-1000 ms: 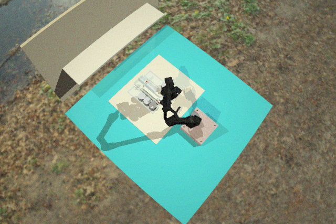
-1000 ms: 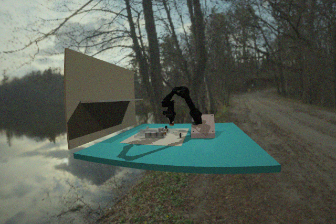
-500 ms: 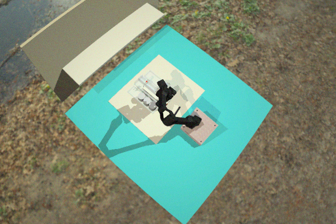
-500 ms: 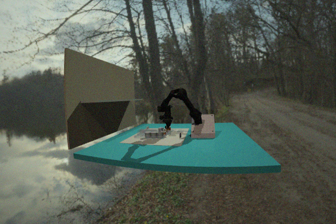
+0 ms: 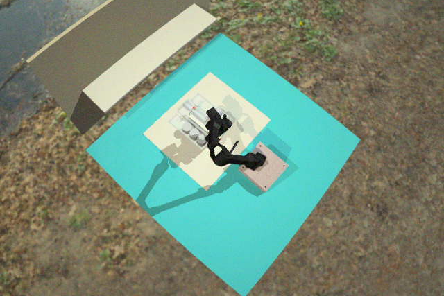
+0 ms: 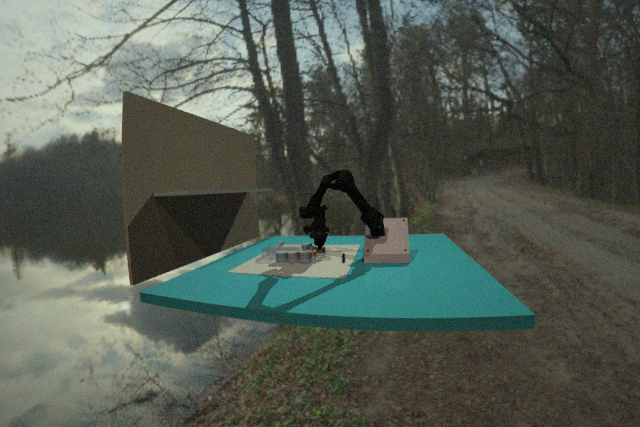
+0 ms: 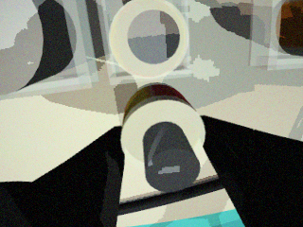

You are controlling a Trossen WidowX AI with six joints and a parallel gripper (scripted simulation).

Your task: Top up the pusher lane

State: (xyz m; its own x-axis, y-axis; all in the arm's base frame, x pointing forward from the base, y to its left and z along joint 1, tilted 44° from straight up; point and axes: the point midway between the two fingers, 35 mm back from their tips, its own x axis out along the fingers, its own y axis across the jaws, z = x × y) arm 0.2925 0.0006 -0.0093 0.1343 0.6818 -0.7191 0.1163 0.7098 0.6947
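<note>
My gripper tip is now 200 mm short of the lane rack, 50 mm to the left of it and 30 mm above it. Round my gripper tip: tan shelf wall 660 mm ahead, 350 mm above, 110 mm to the right.
</note>
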